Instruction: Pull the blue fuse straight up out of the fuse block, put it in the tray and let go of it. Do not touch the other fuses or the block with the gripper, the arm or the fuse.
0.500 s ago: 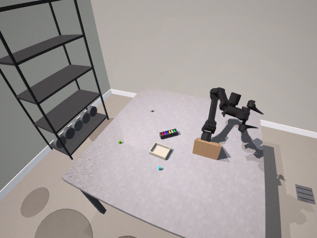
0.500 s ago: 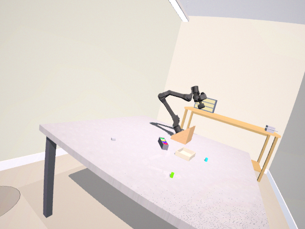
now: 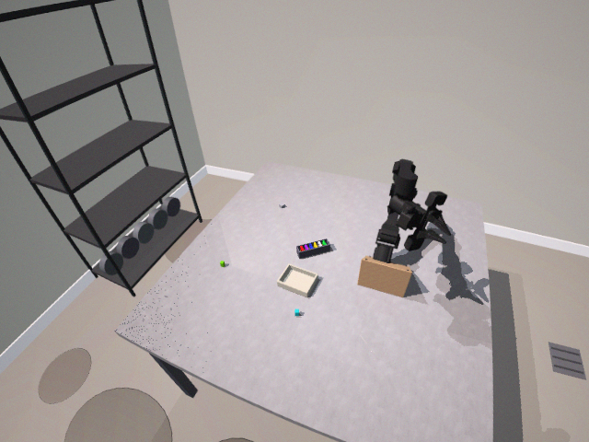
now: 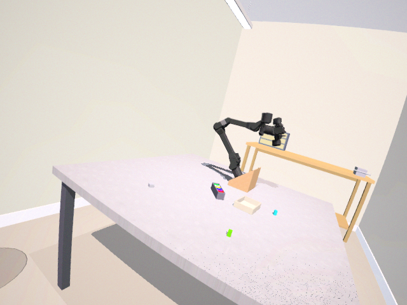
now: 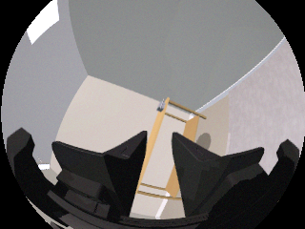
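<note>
Now: the blue fuse 49 cm ahead of my gripper tip, 13 cm to the right of it and 39 cm below it. Round my gripper tip: cream tray (46 cm ahead, 4 cm to the left, 41 cm below).
</note>
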